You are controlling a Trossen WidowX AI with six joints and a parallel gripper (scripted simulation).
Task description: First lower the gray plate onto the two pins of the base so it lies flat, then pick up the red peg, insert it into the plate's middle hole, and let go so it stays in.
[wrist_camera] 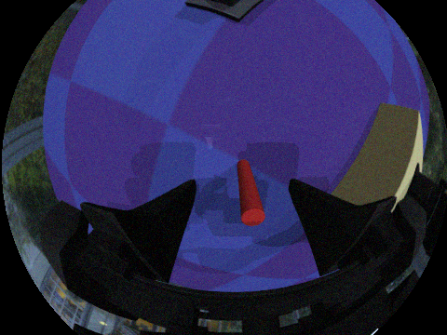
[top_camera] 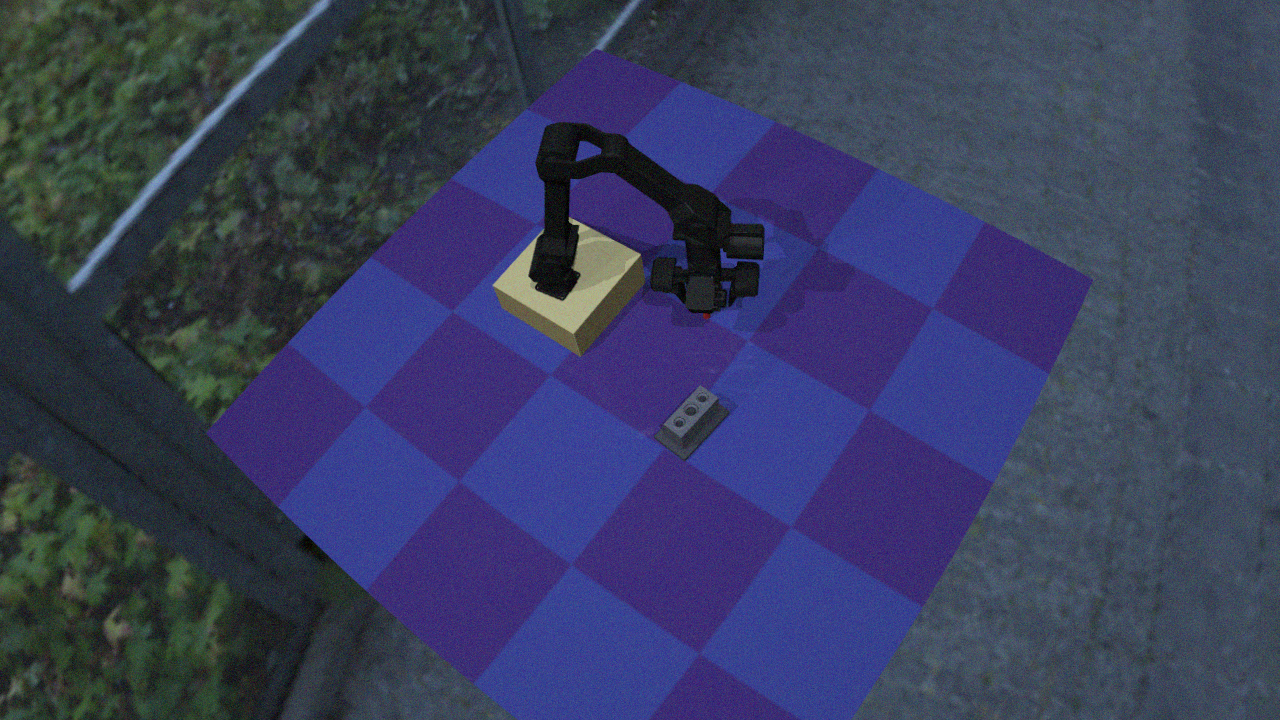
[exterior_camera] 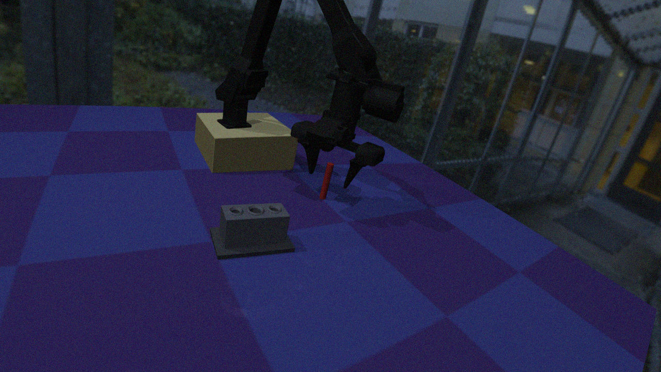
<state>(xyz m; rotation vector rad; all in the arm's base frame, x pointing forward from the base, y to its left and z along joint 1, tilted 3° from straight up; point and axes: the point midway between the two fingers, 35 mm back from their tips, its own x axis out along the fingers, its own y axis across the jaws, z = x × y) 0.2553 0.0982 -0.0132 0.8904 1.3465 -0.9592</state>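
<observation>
The red peg is right at my gripper tip. Round my gripper tip: gray plate 80 mm ahead, 210 mm to the right; then dark base 80 mm ahead, 210 mm to the right, 30 mm below.
</observation>
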